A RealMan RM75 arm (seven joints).
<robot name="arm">
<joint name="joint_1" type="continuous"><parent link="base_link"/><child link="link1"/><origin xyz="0.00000 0.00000 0.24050"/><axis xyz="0 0 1"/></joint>
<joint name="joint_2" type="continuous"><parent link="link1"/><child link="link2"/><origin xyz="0.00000 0.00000 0.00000" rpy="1.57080 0.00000 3.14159"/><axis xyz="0 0 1"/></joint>
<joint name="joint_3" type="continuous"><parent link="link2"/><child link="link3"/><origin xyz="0.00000 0.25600 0.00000" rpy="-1.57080 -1.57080 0.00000"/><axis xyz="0 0 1"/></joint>
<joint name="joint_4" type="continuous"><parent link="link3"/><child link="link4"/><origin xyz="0.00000 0.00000 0.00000" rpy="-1.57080 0.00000 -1.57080"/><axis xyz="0 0 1"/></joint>
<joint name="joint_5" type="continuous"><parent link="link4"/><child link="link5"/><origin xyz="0.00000 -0.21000 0.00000" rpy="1.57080 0.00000 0.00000"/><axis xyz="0 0 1"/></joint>
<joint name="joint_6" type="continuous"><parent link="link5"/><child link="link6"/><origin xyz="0.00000 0.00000 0.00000" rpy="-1.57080 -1.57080 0.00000"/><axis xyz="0 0 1"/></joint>
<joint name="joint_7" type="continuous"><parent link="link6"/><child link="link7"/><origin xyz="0.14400 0.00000 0.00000" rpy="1.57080 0.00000 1.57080"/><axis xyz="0 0 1"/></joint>
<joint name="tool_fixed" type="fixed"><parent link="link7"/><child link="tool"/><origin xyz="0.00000 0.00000 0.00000"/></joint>
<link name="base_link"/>
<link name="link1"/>
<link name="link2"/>
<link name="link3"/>
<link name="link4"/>
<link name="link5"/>
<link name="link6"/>
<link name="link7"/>
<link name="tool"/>
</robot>
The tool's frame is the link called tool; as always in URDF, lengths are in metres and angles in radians. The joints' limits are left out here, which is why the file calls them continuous.
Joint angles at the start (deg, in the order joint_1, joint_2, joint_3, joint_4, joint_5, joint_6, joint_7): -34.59 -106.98 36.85 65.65 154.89 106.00 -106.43
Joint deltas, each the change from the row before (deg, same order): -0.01 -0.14 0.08 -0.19 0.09 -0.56 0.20; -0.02 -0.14 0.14 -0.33 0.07 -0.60 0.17; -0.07 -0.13 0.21 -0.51 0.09 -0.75 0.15; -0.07 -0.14 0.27 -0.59 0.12 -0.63 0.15; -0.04 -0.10 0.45 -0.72 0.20 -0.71 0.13; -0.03 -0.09 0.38 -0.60 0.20 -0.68 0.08; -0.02 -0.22 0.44 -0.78 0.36 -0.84 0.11; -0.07 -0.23 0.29 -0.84 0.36 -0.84 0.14; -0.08 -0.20 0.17 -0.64 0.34 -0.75 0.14; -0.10 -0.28 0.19 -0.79 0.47 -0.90 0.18; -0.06 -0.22 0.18 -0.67 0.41 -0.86 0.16; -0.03 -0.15 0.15 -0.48 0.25 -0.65 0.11; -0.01 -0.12 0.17 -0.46 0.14 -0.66 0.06; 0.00 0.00 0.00 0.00 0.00 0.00 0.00; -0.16 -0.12 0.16 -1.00 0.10 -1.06 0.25; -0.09 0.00 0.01 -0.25 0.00 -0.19 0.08
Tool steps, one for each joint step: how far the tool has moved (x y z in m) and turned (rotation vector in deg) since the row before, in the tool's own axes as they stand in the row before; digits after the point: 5 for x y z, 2 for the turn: 0.00029 -0.00055 0.00157 0.24 0.04 0.17; 0.00028 -0.00043 0.00209 0.14 0.01 0.14; 0.00050 -0.00061 0.00265 0.13 -0.03 0.13; 0.00029 -0.00011 0.00306 -0.07 -0.15 0.14; -0.00016 -0.00017 0.00351 -0.09 -0.37 0.14; -0.00017 -0.00031 0.00298 0.02 -0.32 0.09; -0.00052 0.00012 0.00446 -0.09 -0.47 0.06; -0.00039 0.00011 0.00446 -0.11 -0.36 0.02; -0.00018 -0.00014 0.00346 0.03 -0.26 0.04; -0.00030 0.00006 0.00445 0.00 -0.36 0.04; -0.00043 -0.00018 0.00372 0.10 -0.32 0.05; -0.00027 -0.00016 0.00267 0.10 -0.21 0.04; -0.00017 -0.00023 0.00247 0.12 -0.13 0.01; 0.00000 0.00000 0.00000 0.00 0.00 0.00; 0.00043 -0.00044 0.00405 0.04 -0.03 0.14; 0.00042 -0.00013 0.00072 -0.02 0.03 0.07
